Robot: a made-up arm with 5 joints.
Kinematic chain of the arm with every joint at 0, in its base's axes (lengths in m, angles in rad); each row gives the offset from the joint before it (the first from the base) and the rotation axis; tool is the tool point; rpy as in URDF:
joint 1: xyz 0 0 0.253 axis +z
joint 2: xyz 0 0 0 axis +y
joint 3: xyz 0.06 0 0.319 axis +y
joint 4: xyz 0.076 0 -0.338 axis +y
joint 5: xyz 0.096 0 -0.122 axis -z
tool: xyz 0 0 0 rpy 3.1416 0 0
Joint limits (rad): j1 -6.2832..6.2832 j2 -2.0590..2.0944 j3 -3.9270..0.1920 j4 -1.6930..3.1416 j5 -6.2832..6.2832
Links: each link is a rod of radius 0.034 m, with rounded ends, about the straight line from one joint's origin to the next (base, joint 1, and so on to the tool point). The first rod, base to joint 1, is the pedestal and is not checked.
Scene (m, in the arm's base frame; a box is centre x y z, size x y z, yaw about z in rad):
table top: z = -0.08
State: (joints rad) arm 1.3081 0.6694 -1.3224 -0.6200 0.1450
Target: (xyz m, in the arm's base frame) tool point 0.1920 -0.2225 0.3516
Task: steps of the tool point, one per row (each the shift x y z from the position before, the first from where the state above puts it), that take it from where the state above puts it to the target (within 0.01 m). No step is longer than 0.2 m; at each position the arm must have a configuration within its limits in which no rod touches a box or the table.
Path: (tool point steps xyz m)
1: 0.1446 -0.1001 0.0143
2: 0.1025 -0.1312 0.0124
3: 0.0549 -0.1465 0.0103
4: 0.0072 -0.1457 0.0080
5: -0.0353 -0.1300 0.0056
6: -0.0682 -0.1028 0.0031
7: -0.0886 -0.0682 0.0004
8: -0.0953 -0.0310 -0.0021

